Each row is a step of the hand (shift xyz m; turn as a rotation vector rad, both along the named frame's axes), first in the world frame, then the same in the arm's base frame.
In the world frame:
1: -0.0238 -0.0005 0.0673 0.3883 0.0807 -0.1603
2: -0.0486 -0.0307 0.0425 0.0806 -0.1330 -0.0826
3: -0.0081 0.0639 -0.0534 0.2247 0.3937 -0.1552
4: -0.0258 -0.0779 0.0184 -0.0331 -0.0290 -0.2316
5: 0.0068 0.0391 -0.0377 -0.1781 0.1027 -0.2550
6: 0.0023 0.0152 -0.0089 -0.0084 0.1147 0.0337
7: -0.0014 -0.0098 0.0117 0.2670 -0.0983 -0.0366
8: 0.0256 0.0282 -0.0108 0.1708 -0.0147 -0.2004
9: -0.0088 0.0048 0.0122 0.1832 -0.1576 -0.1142
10: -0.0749 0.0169 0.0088 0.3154 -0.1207 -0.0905
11: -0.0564 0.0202 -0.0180 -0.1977 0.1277 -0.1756
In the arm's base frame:
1: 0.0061 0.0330 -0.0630 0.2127 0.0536 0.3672
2: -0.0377 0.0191 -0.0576 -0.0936 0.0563 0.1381
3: 0.0349 -0.0736 0.0193 0.3950 -0.1924 0.1911
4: -0.0724 0.0396 -0.0163 -0.1024 -0.1578 0.1421
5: 0.0257 -0.0422 0.0235 -0.0696 -0.3184 0.0324
6: 0.0114 -0.0127 0.0049 0.1004 -0.0418 -0.0504
7: -0.0057 0.0123 -0.0072 0.0381 0.1668 0.2302
8: 0.0330 -0.0086 0.0201 0.0170 -0.0374 0.2605
9: 0.0030 0.0011 -0.0155 -0.0727 0.1017 0.2362
10: -0.0200 -0.0422 -0.0616 0.0285 0.1677 0.3055
11: -0.0154 -0.0522 -0.0308 -0.0370 -0.2884 -0.0408

